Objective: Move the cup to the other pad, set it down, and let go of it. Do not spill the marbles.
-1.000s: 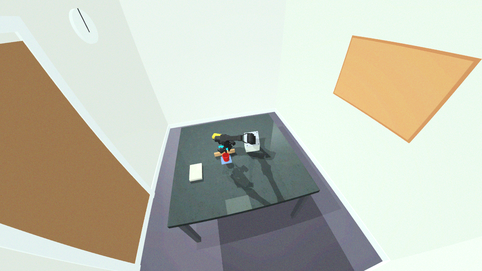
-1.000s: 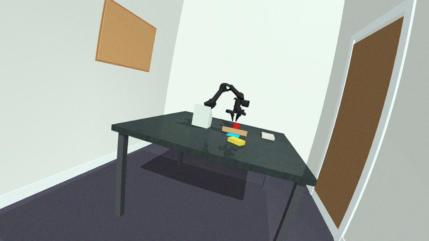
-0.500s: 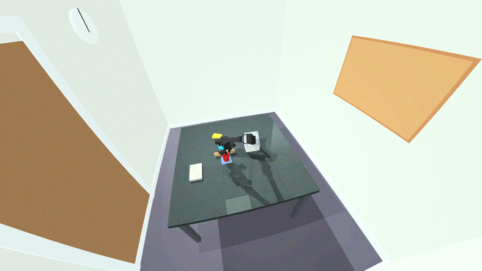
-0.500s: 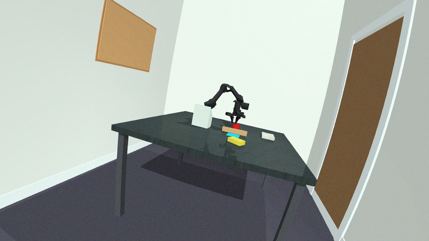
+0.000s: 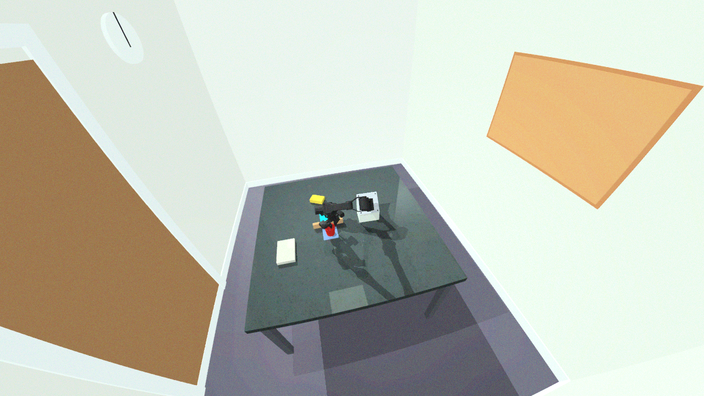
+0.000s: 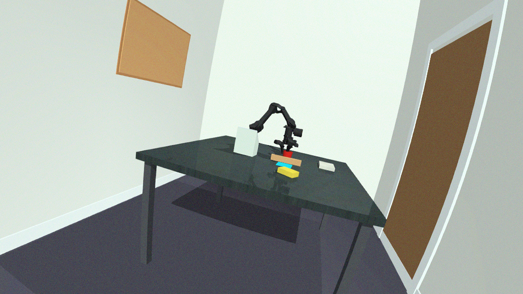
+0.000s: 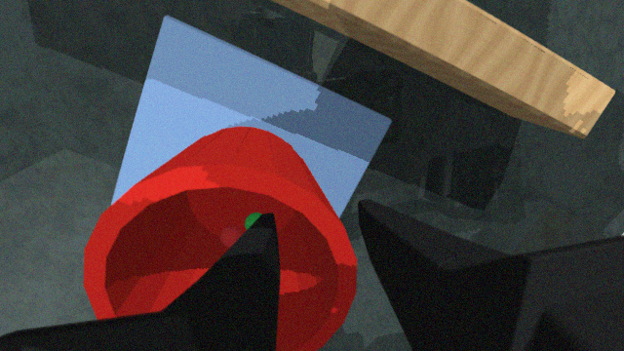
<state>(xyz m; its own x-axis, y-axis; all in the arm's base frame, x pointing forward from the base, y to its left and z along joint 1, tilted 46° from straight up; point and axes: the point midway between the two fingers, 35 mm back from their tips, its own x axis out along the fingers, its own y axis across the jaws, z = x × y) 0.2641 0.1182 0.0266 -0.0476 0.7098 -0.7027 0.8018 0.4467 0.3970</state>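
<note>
The green marble is 30 mm to the left of my gripper tip, 30 mm below it and 10 mm ahead of it. Round my gripper tip: cyan pad (150 mm to the right, 50 mm below, 50 mm ahead); then wooden plank (70 mm to the right, 40 mm ahead, 30 mm below); then flat white block (330 mm ahead, 140 mm to the left, 30 mm below).
</note>
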